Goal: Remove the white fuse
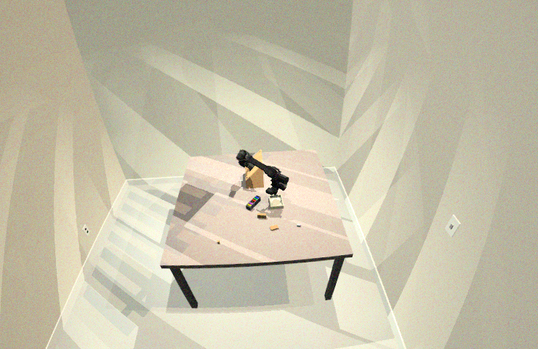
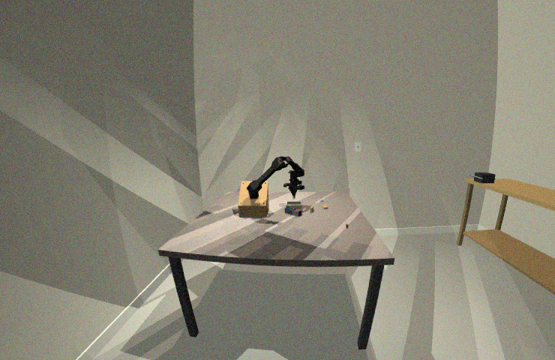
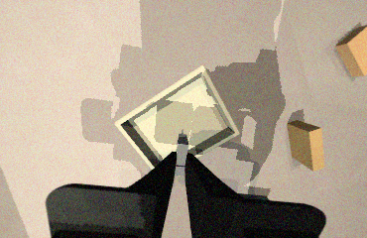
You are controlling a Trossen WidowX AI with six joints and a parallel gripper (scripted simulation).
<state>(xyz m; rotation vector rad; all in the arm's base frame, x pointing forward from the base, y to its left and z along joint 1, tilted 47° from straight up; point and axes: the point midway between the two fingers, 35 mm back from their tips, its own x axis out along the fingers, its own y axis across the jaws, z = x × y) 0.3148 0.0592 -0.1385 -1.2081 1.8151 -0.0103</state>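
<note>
The white fuse is 1 cm below my gripper tip. Also, from my gripper tip: tray (9 cm below).
</note>
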